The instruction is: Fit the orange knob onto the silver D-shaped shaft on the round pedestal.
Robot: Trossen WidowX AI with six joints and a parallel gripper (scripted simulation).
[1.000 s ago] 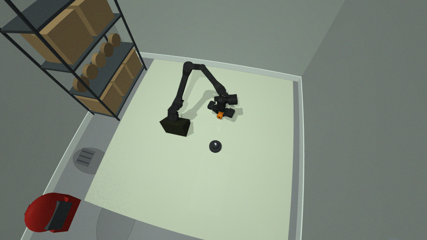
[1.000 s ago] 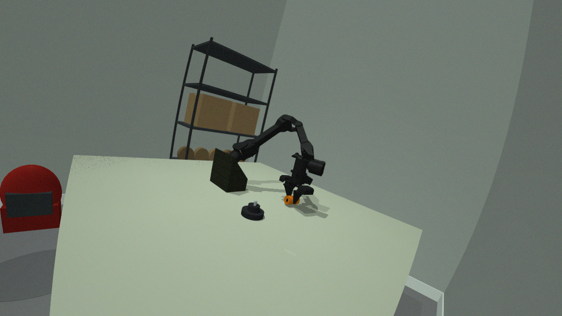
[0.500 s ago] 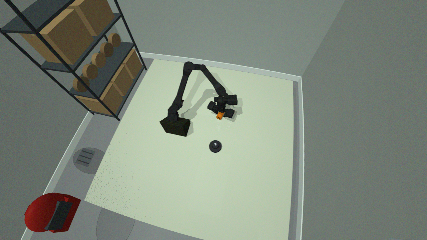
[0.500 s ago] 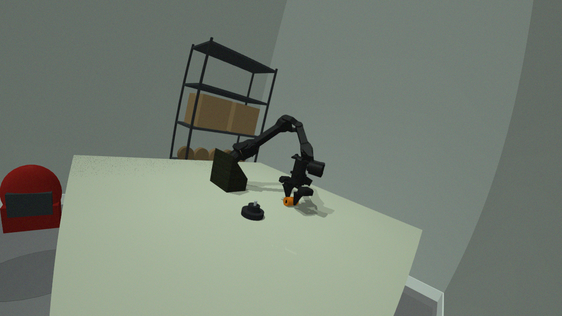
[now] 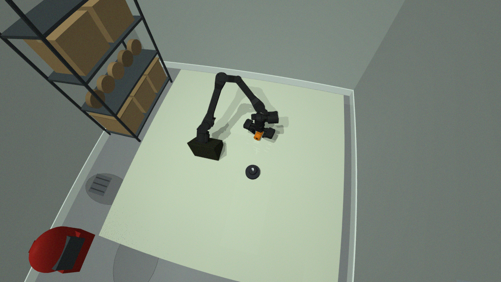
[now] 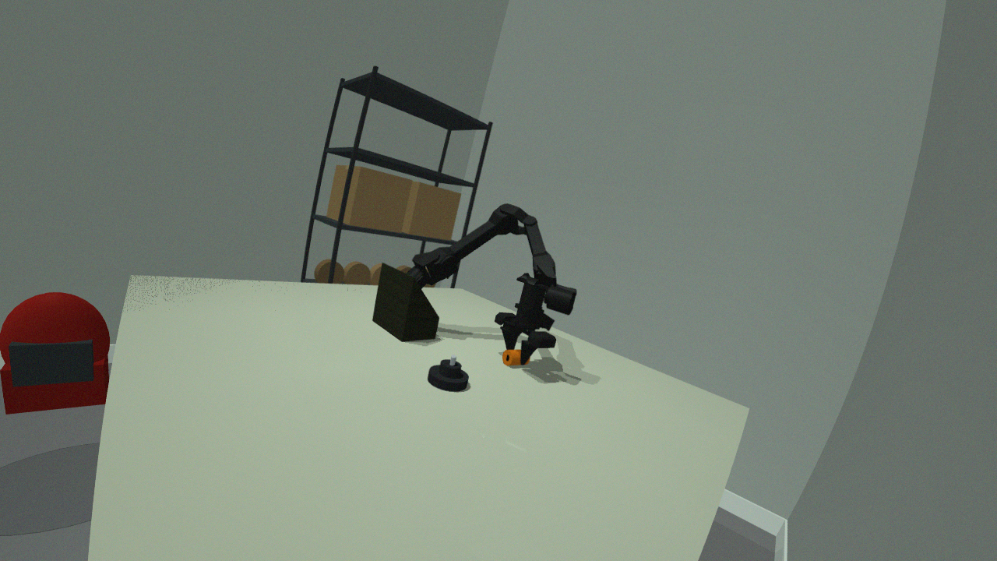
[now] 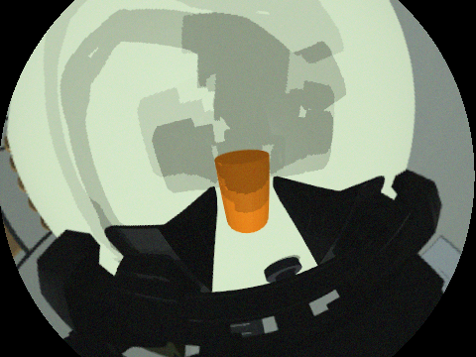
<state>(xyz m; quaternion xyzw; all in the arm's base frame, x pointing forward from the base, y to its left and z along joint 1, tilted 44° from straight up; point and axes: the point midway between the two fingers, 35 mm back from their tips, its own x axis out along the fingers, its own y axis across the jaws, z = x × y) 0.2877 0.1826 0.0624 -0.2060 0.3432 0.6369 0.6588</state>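
The orange knob lies 1 cm to the left of my gripper tip and 1 cm above it. Round my gripper tip: round black pedestal 24 cm to the right, 2 cm ahead, 2 cm above.
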